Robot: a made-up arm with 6 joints.
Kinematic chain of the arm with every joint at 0, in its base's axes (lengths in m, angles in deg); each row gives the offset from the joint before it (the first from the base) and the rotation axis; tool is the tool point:
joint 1: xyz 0 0 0.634 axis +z
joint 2: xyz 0.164 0 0 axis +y
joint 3: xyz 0 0 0.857 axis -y
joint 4: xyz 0 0 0.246 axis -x
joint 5: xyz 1.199 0 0 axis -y
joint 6: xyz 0.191 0 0 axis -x
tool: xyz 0 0 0
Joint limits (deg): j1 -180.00..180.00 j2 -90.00..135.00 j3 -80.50..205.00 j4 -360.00..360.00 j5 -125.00..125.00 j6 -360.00..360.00
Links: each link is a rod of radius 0.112 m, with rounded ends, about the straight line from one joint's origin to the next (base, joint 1, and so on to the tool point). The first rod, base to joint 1, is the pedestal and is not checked.
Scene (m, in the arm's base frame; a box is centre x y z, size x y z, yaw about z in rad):
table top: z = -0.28
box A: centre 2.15 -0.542 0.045 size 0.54 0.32 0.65 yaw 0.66
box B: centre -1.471 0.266 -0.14 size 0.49 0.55 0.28 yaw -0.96
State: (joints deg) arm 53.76 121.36 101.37 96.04 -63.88 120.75
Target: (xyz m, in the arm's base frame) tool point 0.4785 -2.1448 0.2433
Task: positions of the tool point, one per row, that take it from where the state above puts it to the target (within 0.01 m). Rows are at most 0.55 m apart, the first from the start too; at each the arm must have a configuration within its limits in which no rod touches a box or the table.
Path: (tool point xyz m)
1: 1.7813 1.3253 0.1255
2: 2.0403 0.9072 0.2536
3: 2.1934 0.4375 0.3816
4: 2.2306 -0.0557 0.5086
5: 2.1500 -0.5418 0.6342
6: 1.9812 -1.0005 0.5562
7: 1.7135 -1.4095 0.4778
8: 1.3608 -1.7475 0.3996
9: 0.9414 -1.9970 0.3213
10: 0.4784 -2.1448 0.2432

